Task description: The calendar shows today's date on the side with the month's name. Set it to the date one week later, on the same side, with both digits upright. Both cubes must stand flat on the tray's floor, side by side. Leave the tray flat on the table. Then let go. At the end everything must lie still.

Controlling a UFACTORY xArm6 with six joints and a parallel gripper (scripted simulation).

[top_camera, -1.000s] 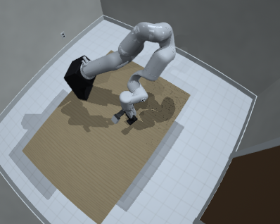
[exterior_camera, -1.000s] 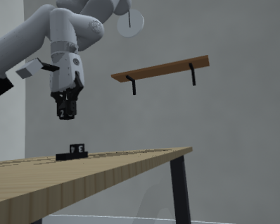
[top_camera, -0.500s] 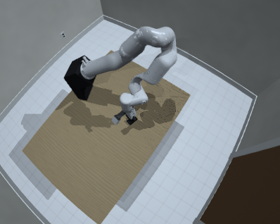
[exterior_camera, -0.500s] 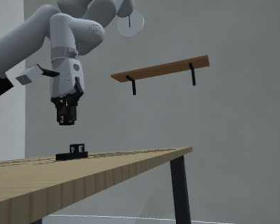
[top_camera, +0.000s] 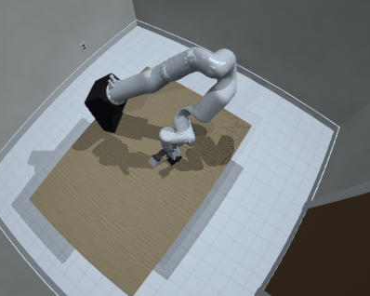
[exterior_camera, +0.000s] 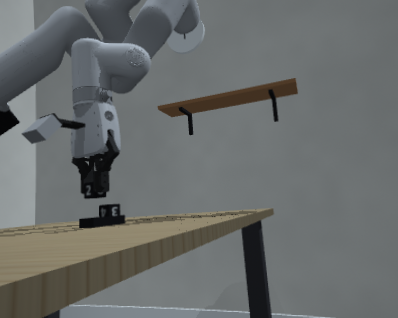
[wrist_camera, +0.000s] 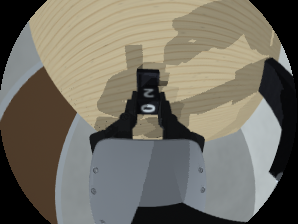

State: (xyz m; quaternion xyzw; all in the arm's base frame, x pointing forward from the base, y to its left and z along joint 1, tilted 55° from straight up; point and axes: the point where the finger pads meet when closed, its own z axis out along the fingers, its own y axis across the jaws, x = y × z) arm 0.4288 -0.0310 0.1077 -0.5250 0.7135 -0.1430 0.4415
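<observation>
The black cube is 30 mm to the left of my hand and 60 mm below it. The rest, counted from my hand: black calendar tray 20 mm to the left, 80 mm below.
</observation>
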